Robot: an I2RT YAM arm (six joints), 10 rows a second.
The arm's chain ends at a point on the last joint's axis. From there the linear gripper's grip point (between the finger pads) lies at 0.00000 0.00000 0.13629 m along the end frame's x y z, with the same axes.
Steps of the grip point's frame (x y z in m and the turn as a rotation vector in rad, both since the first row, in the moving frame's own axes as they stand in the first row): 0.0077, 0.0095, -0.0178, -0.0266, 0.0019, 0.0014; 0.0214, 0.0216, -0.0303, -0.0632, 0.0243, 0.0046; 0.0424, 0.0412, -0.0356, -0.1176, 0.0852, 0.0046; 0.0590, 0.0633, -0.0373, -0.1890, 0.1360, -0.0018; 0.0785, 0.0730, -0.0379, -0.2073, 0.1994, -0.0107; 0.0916, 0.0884, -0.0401, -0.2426, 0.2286, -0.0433; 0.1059, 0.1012, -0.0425, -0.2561, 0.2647, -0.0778; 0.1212, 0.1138, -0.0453, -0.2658, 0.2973, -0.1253; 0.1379, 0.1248, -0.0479, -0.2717, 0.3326, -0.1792; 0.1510, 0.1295, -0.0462, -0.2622, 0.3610, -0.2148; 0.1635, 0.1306, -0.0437, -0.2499, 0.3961, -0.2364
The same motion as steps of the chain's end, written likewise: 0.0074, 0.0059, -0.0178, -0.0266, 0.0019, 0.0014; 0.0181, 0.0130, -0.0300, -0.0632, 0.0243, 0.0046; 0.0309, 0.0252, -0.0342, -0.1176, 0.0852, 0.0046; 0.0406, 0.0378, -0.0336, -0.1890, 0.1360, -0.0018; 0.0515, 0.0453, -0.0323, -0.2073, 0.1994, -0.0107; 0.0603, 0.0566, -0.0326, -0.2426, 0.2286, -0.0433; 0.0693, 0.0685, -0.0334, -0.2561, 0.2647, -0.0778; 0.0796, 0.0811, -0.0346, -0.2658, 0.2973, -0.1253; 0.0909, 0.0931, -0.0356, -0.2717, 0.3326, -0.1792; 0.1000, 0.1004, -0.0329, -0.2622, 0.3610, -0.2148; 0.1080, 0.1043, -0.0291, -0.2499, 0.3961, -0.2364
